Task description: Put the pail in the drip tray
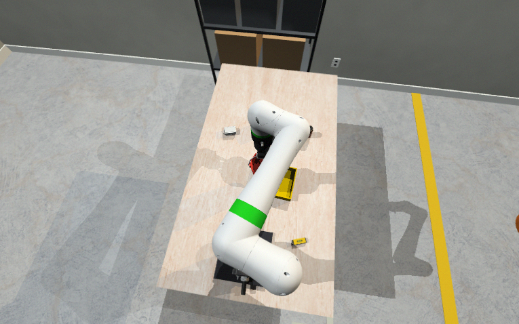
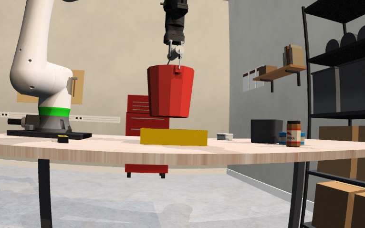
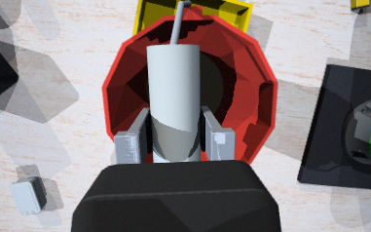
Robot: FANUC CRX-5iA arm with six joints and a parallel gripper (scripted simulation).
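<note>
Now: hand 90 mm above the red pail and 10 mm past it. Also, from my hand: small grey block: 320 mm ahead, 310 mm below, 270 mm to the left; spice jar: 340 mm ahead, 290 mm below, 250 mm to the right; yellow drip tray: 310 mm below, 70 mm to the right, 20 mm behind.
</note>
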